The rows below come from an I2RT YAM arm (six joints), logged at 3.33 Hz.
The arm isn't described. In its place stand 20 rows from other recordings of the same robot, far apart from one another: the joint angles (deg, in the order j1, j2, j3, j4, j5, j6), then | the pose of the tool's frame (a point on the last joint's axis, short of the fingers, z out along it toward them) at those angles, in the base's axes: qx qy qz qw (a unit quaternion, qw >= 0); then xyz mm.
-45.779 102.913 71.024 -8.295 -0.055 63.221 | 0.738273 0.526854 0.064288 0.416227 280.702 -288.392 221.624
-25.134 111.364 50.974 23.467 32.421 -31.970 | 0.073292 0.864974 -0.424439 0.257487 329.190 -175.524 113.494
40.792 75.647 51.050 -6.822 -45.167 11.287 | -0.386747 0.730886 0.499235 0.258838 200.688 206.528 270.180
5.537 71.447 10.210 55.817 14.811 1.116 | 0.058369 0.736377 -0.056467 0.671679 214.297 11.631 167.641
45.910 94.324 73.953 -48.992 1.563 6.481 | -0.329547 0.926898 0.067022 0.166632 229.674 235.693 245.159
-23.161 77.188 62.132 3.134 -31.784 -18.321 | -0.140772 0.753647 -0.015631 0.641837 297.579 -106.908 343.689
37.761 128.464 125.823 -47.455 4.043 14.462 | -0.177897 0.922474 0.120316 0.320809 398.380 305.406 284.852
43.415 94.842 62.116 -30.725 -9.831 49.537 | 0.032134 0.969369 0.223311 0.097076 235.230 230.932 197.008
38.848 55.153 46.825 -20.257 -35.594 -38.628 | -0.634017 0.540884 0.263722 0.485713 151.067 148.275 304.786
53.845 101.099 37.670 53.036 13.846 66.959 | 0.163744 0.748843 0.506829 0.394393 207.975 270.191 160.694
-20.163 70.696 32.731 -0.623 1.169 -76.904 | -0.424229 0.794873 -0.331100 0.280321 232.978 -86.322 190.889
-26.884 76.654 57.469 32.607 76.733 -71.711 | 0.265134 0.634877 -0.717348 0.109758 243.074 -162.081 365.601
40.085 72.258 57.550 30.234 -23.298 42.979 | -0.145736 0.596520 0.608462 0.502692 216.297 200.446 389.335
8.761 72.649 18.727 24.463 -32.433 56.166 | 0.204467 0.815928 0.463308 0.278928 219.104 53.085 151.639
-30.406 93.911 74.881 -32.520 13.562 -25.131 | 0.081985 0.934845 -0.250988 0.237377 303.428 -187.742 268.667
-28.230 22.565 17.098 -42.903 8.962 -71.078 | -0.314538 0.877627 -0.317282 0.173693 84.013 -51.398 169.597
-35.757 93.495 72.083 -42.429 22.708 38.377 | 0.611171 0.735166 -0.186640 0.226200 262.354 -205.851 247.530
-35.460 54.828 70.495 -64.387 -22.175 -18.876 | 0.065363 0.918522 0.002164 0.389923 136.645 -80.828 372.849
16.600 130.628 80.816 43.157 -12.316 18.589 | -0.058421 0.743773 0.276195 0.605892 480.713 151.231 152.813
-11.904 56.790 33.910 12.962 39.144 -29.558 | 0.102267 0.745877 -0.454429 0.476134 215.082 -68.307 276.904
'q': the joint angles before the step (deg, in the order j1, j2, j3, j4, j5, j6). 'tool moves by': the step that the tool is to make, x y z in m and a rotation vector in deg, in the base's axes. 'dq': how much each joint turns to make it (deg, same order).
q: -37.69 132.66 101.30 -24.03 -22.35 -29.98
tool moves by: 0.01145 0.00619 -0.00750 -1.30 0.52 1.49
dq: 1.42 1.82 1.44 0.41 1.07 -0.89
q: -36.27 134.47 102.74 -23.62 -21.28 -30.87
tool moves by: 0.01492 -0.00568 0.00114 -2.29 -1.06 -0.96
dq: 0.59 2.85 4.81 0.44 1.90 0.57
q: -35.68 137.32 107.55 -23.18 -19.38 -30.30
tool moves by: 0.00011 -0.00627 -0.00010 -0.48 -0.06 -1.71
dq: -0.48 0.70 1.11 0.17 1.03 0.80
